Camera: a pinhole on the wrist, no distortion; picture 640 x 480 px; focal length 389.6 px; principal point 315.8 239.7 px. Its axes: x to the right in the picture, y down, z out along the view. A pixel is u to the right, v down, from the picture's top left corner.
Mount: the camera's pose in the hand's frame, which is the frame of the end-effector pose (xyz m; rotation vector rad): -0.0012 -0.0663 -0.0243 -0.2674 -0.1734 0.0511
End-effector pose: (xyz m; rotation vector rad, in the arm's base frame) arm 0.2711 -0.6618 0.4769 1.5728 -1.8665 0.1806
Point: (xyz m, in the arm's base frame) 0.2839 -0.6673 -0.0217
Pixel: 106.0 48.7
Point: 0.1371 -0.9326 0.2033
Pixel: 455.0 158.2
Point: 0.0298 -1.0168 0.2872
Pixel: 565.7 245.0
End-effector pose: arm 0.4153 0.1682 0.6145 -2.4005 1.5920 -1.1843
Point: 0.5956 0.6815 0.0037
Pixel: outside the picture
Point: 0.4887 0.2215 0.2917
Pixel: 134.0 290.5
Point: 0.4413 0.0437 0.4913
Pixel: 461.3 441.8
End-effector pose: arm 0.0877 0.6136 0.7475 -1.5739 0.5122 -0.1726
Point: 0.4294 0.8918 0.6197
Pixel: 595.2 235.7
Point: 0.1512 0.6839 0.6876
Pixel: 508.3 455.6
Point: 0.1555 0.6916 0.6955
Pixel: 499.7 418.1
